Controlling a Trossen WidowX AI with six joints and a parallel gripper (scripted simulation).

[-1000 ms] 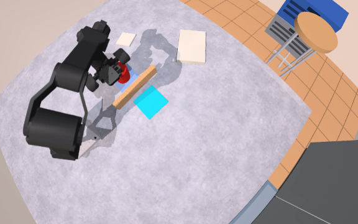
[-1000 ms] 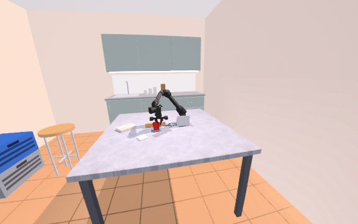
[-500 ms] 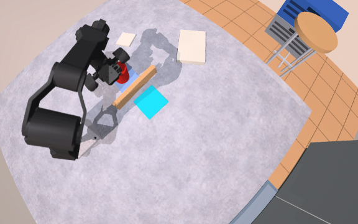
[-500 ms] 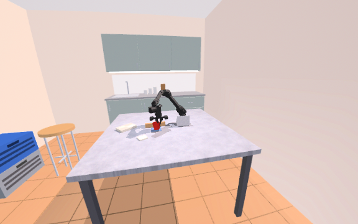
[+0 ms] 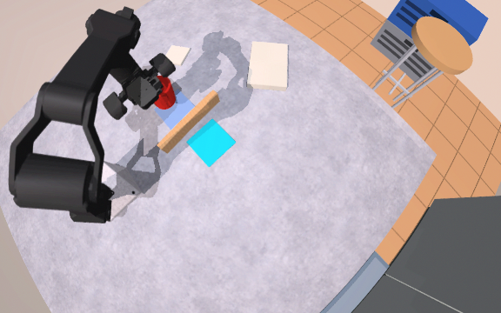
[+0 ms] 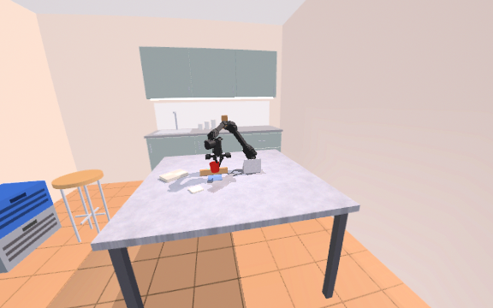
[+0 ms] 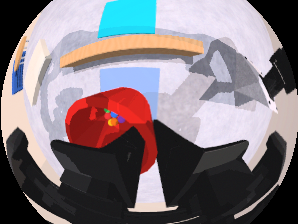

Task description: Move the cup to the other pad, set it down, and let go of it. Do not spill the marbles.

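Right now the cyan pad is 17 cm to the right of my gripper tip, 10 cm below it and 5 cm ahead of it. Round my gripper tip: orange-brown block (9 cm to the right, 8 cm below, 4 cm ahead); then cream tile (17 cm to the left, 16 cm ahead, 8 cm below); then red cup (3 cm ahead).
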